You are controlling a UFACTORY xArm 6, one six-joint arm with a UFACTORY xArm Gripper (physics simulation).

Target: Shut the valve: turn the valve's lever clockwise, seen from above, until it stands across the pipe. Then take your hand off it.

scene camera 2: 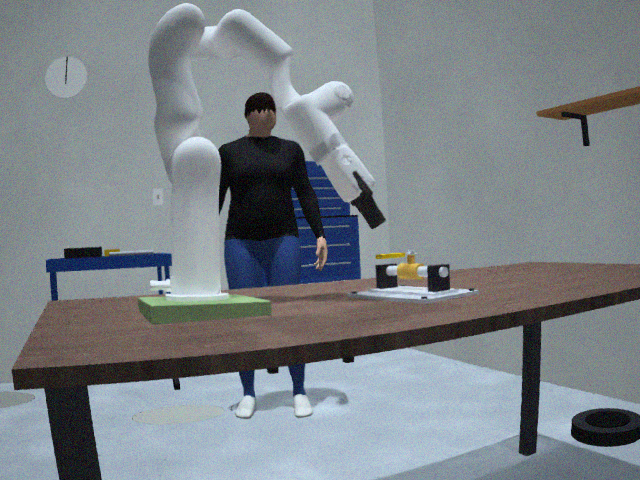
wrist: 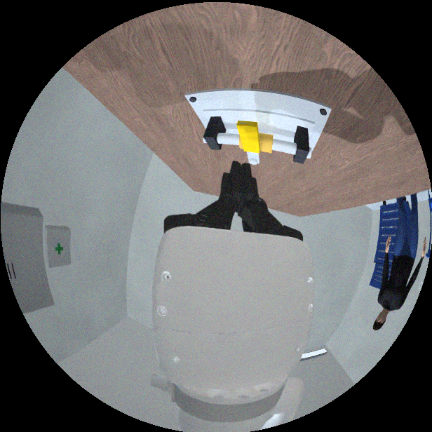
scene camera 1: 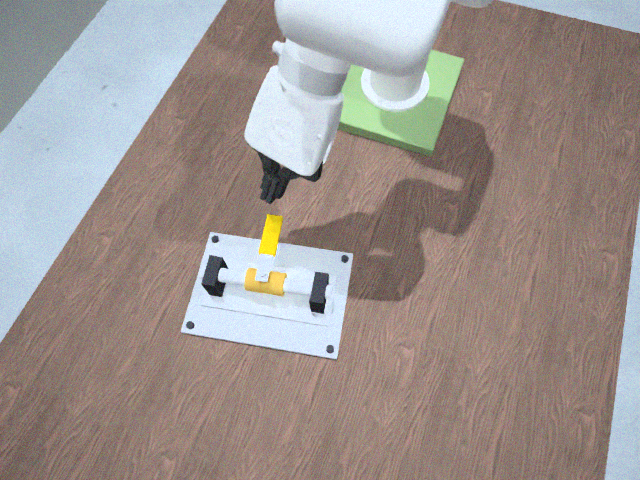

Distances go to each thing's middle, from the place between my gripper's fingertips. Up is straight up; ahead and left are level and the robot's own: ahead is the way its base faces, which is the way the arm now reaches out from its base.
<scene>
Now: the yellow valve lever (scene camera 1: pixel 271 233) 40 mm ahead of my hand, 20 mm to the left of it and 60 mm below it. From my hand the other things lie so: pale base plate (scene camera 1: pixel 304 338): 80 mm ahead, 40 mm to the left, 150 mm below.
</scene>
